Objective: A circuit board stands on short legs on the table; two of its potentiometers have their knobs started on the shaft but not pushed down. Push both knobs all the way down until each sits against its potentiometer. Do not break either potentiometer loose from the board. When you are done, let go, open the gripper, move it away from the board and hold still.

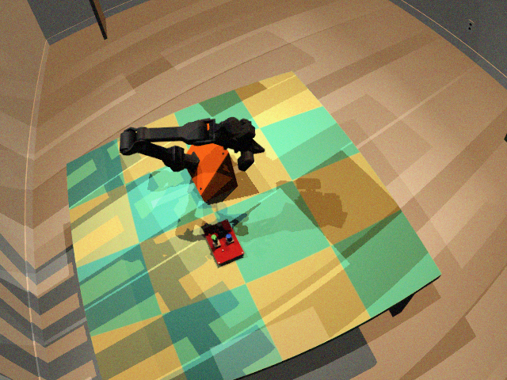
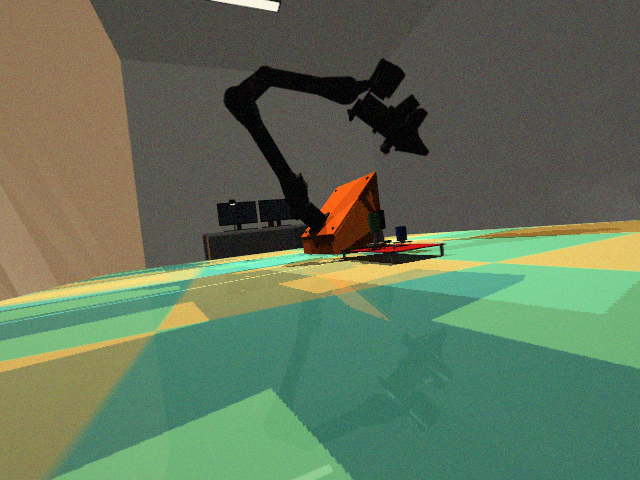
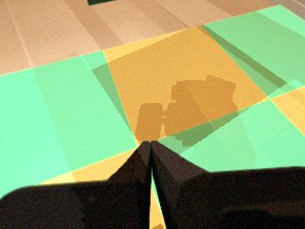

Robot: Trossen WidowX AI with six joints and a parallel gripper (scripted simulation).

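The black knob is 250 mm to the right of my gripper tip, 170 mm below it and 80 mm ahead of it. Also, from my gripper tip: green knob: 290 mm to the right, 160 mm below, 110 mm ahead.
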